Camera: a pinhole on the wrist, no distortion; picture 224 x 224 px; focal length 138.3 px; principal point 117.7 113.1 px. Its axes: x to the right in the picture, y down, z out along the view. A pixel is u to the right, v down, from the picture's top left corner.
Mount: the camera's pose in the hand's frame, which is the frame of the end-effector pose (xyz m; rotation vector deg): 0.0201 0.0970 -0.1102 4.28 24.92 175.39
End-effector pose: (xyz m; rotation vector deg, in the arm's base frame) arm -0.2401 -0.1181 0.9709 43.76 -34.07 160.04
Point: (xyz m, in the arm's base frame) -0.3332 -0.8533 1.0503
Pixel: 118 13
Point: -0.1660 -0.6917 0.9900
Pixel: 161 39
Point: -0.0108 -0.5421 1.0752
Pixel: 179 102
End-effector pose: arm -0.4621 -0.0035 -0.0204 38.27 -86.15 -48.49
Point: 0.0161 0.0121 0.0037
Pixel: behind the camera
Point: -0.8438 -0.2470 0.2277
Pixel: 10 165
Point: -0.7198 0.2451 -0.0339
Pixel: 198 152
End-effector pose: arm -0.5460 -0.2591 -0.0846 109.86 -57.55 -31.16
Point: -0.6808 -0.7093 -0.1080
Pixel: 43 127
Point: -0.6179 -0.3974 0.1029
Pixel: 83 35
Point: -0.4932 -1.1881 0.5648
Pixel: outside the picture
